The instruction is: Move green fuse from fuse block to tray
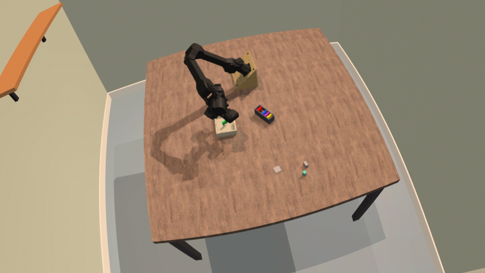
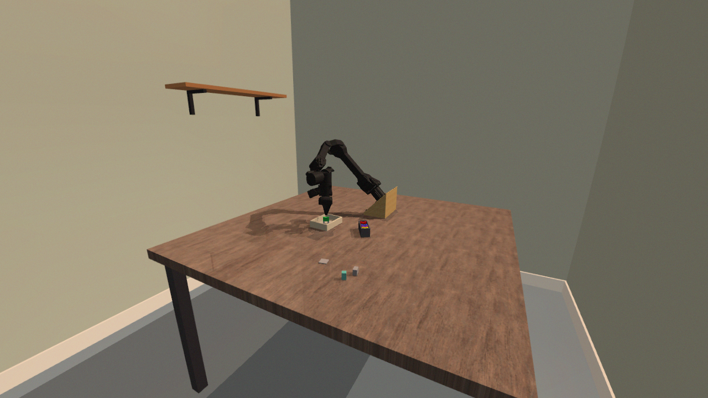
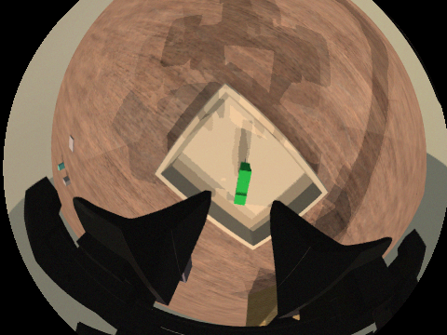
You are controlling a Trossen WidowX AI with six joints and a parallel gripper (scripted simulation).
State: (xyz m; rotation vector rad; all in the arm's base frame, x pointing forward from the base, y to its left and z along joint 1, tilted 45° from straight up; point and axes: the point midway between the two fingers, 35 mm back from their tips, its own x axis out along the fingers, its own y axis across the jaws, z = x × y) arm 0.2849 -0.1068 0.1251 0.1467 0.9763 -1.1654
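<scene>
Right now my gripper tip is 3 cm above the green fuse. The rest, counted from my gripper tip: blue fuse 1 cm behind, 20 cm to the left, 3 cm below; beige tray 5 cm below; red fuse 4 cm behind, 18 cm to the left, 3 cm below.
</scene>
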